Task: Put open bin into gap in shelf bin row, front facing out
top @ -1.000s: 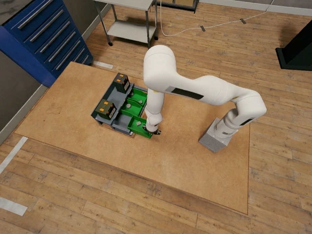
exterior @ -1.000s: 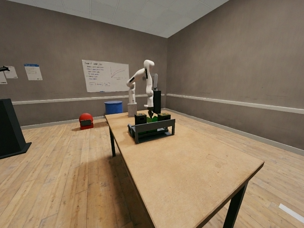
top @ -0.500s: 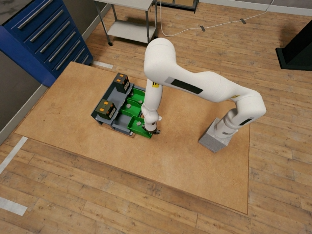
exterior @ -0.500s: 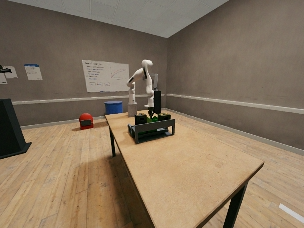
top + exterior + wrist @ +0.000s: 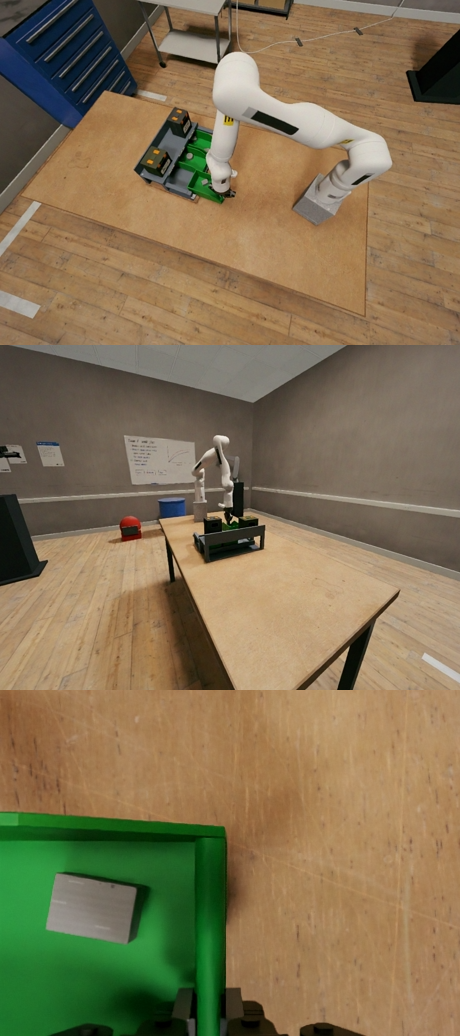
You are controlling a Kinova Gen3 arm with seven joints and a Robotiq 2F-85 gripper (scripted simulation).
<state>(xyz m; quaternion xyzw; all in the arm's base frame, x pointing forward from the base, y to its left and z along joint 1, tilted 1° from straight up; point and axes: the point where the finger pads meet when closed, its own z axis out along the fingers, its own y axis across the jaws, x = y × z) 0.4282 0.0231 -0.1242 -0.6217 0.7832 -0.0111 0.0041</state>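
My gripper is now 100 mm short of the grey part, 60 mm to the left of it and 30 mm above it. The rest, counted from my hand: grey shelf 230 mm ahead, 180 mm to the right.
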